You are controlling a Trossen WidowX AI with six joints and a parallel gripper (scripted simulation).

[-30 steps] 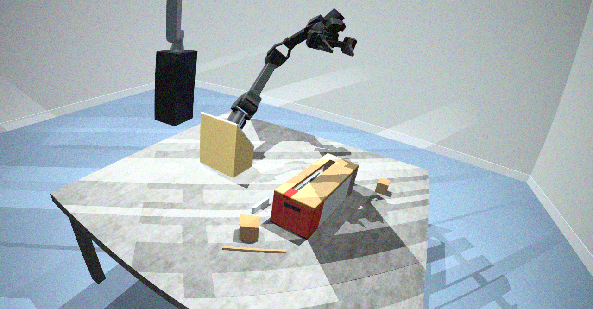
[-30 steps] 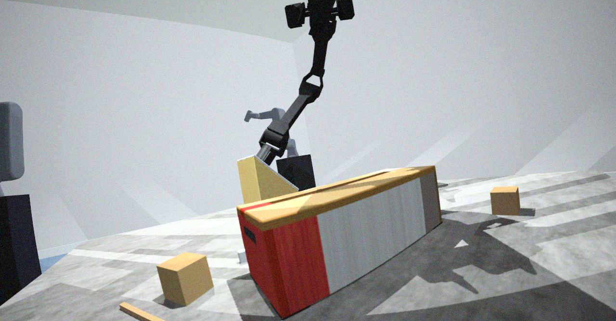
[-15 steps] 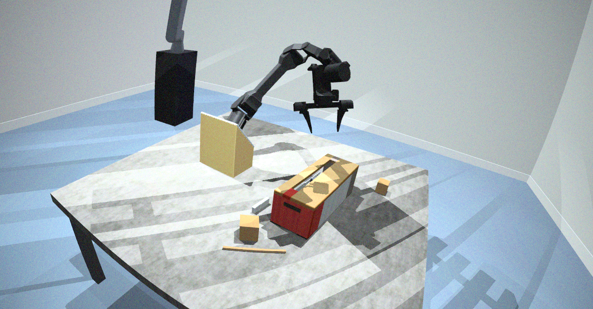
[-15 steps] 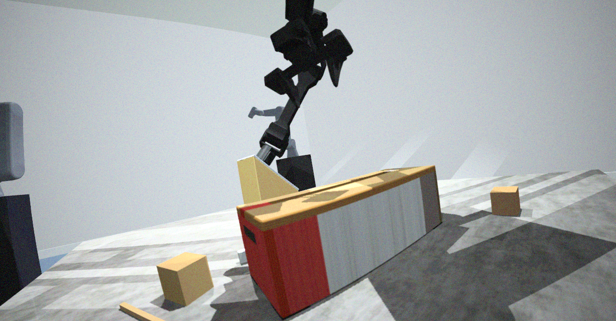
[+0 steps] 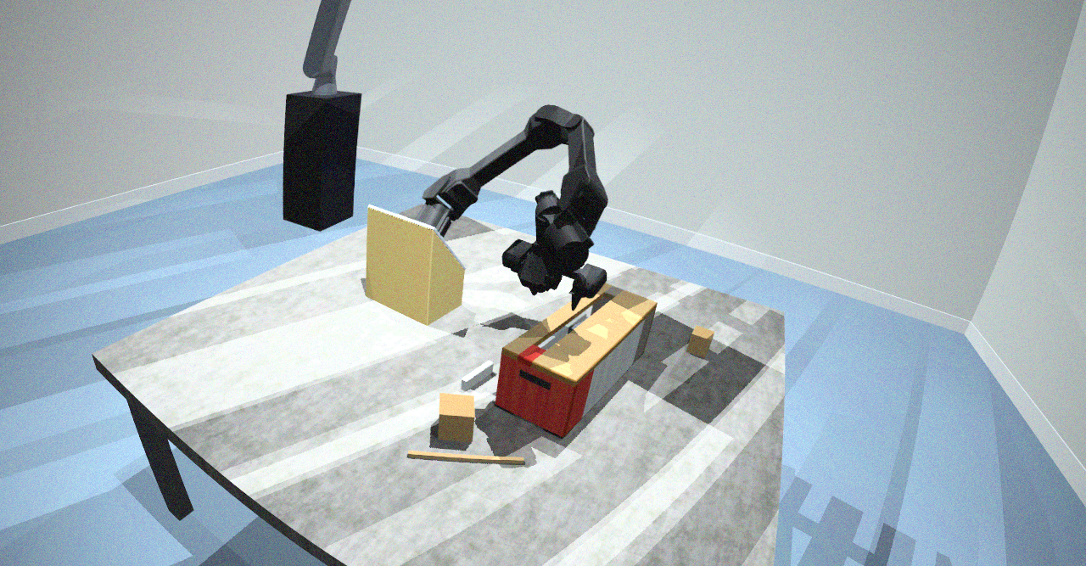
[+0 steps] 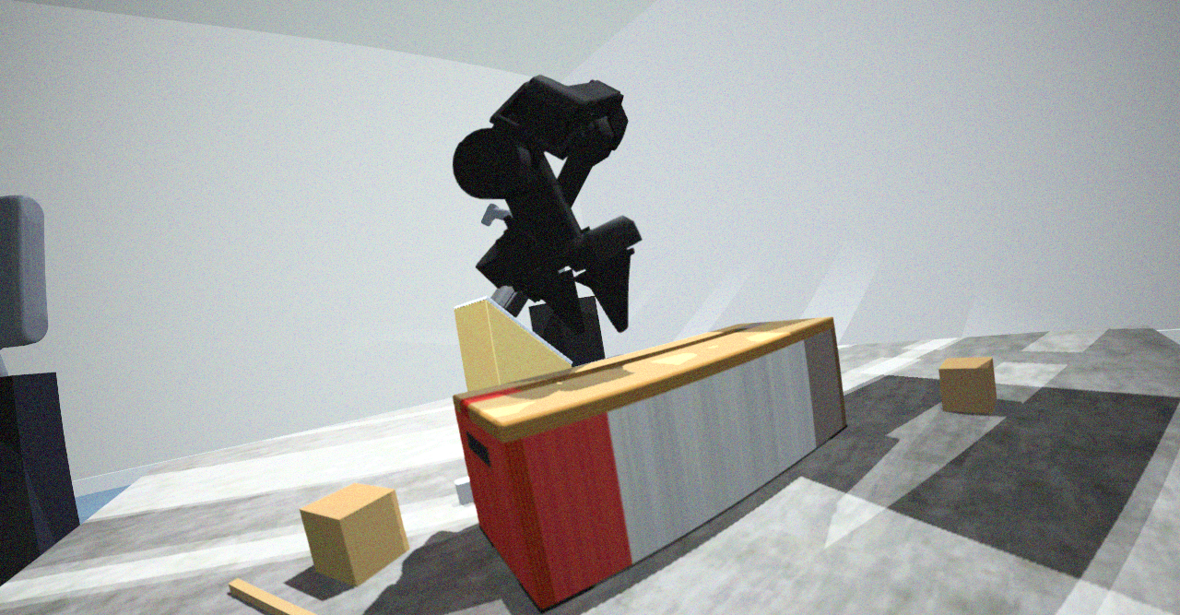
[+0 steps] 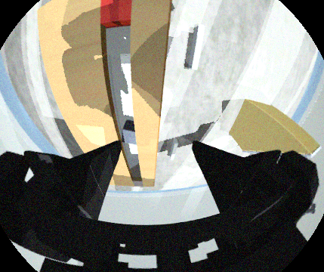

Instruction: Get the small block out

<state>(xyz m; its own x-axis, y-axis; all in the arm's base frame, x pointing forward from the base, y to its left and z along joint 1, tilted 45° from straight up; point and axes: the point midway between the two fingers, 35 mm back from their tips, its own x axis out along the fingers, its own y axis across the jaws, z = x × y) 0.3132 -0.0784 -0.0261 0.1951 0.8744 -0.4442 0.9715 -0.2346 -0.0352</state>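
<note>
Right now the long box is 30 mm ahead of my gripper tip, 20 mm to the left of it and 100 mm below it. The rest, counted from my gripper tip: tan cube (70 mm behind, 260 mm to the right, 130 mm below); then thin wooden stick (20 mm behind, 320 mm to the right, 160 mm below); then dark bluish block (50 mm ahead, 30 mm to the left, 70 mm below).
</note>
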